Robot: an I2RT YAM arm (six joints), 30 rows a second.
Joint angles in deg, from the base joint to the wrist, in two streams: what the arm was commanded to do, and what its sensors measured. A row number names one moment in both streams.
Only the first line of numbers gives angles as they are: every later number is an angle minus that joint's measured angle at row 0.
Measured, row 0:
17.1, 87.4, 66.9, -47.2, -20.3, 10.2
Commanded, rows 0 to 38:
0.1, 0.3, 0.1, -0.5, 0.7, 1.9
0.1, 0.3, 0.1, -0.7, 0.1, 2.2
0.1, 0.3, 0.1, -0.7, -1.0, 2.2
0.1, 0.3, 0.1, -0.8, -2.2, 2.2
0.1, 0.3, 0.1, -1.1, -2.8, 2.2
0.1, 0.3, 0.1, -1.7, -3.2, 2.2
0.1, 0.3, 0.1, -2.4, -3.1, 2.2
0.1, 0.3, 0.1, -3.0, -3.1, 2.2
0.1, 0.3, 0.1, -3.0, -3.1, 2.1
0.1, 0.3, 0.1, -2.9, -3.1, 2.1
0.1, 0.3, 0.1, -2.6, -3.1, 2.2
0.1, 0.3, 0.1, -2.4, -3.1, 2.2
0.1, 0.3, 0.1, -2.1, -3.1, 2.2
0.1, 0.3, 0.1, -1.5, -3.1, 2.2
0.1, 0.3, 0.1, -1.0, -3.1, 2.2
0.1, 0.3, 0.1, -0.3, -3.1, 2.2
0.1, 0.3, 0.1, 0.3, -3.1, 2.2
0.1, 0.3, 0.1, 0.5, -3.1, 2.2
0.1, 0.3, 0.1, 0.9, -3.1, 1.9
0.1, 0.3, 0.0, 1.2, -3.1, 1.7
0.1, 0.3, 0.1, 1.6, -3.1, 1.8
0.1, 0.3, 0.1, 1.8, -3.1, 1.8
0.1, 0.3, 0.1, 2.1, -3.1, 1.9
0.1, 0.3, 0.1, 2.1, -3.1, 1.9
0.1, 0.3, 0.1, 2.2, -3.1, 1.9
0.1, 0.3, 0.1, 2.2, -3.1, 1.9
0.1, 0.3, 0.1, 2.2, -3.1, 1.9
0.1, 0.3, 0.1, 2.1, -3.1, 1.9
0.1, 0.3, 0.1, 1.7, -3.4, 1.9
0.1, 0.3, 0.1, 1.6, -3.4, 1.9
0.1, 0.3, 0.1, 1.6, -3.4, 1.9
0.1, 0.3, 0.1, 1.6, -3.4, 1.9
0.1, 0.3, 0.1, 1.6, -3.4, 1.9
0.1, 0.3, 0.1, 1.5, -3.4, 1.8
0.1, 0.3, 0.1, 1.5, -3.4, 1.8
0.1, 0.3, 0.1, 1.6, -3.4, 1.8
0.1, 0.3, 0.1, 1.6, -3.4, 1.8
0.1, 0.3, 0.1, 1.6, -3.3, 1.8
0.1, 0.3, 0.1, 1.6, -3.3, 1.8
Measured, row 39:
0.0, 0.0, 0.0, 1.4, -2.2, 1.7
